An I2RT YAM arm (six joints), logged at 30 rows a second.
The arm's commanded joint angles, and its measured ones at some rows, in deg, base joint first. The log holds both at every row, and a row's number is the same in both.
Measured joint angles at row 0:
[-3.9, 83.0, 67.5, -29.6, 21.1, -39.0]
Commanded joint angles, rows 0 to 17:
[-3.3, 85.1, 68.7, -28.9, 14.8, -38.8]
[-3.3, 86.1, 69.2, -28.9, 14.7, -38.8]
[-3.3, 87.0, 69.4, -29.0, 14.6, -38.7]
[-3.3, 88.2, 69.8, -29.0, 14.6, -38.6]
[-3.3, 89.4, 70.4, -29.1, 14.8, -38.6]
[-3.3, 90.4, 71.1, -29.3, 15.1, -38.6]
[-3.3, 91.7, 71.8, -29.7, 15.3, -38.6]
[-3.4, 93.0, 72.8, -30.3, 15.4, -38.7]
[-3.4, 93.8, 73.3, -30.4, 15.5, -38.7]
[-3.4, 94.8, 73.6, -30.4, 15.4, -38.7]
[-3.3, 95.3, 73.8, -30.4, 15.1, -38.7]
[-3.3, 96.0, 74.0, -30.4, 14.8, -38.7]
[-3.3, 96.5, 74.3, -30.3, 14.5, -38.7]
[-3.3, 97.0, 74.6, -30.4, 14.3, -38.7]
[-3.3, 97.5, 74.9, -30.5, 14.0, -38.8]
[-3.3, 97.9, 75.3, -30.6, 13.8, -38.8]
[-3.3, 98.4, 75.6, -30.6, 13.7, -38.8]
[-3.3, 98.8, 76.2, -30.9, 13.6, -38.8]
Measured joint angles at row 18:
[-3.9, 98.2, 75.1, -28.9, 19.3, -39.0]
